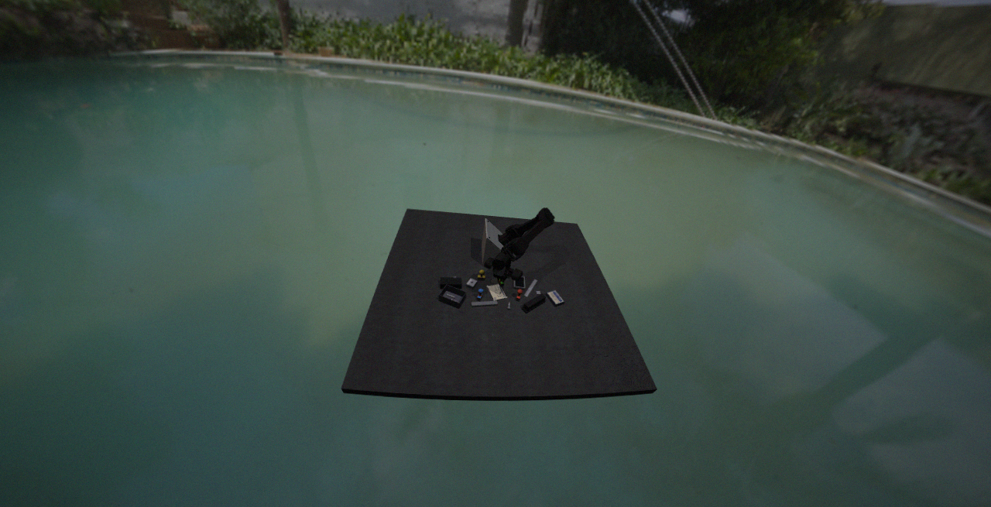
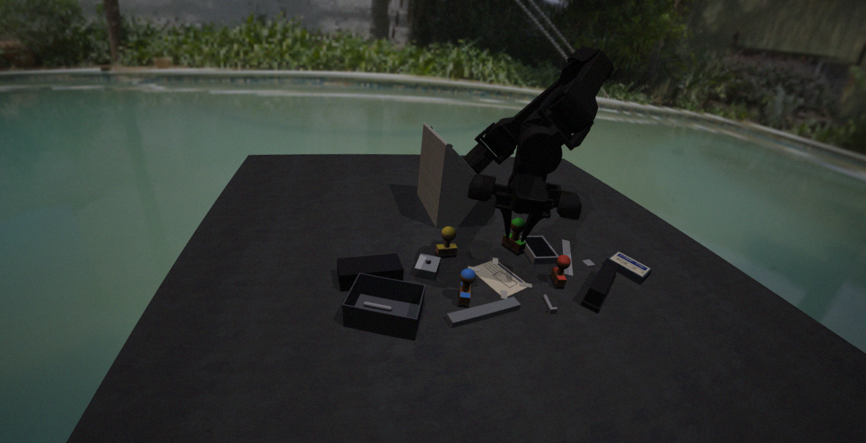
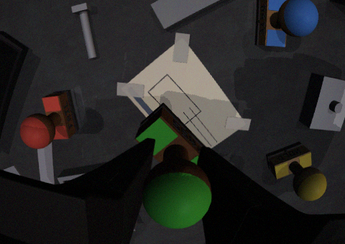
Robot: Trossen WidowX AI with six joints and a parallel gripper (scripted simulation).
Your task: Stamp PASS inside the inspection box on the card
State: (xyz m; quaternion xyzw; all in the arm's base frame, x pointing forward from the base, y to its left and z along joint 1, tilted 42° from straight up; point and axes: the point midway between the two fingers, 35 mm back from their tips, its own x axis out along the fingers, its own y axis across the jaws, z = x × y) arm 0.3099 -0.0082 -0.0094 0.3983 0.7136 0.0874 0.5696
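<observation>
The ink pad lies 120 mm to the left of my gripper tip, 90 mm below it and 80 mm behind it. From my gripper tip the other things lie so: cream card (90 mm below, 10 mm to the right, 10 mm behind); blue stamp (100 mm to the right, 70 mm below, 40 mm ahead); green stamp (right at my gripper tip).
</observation>
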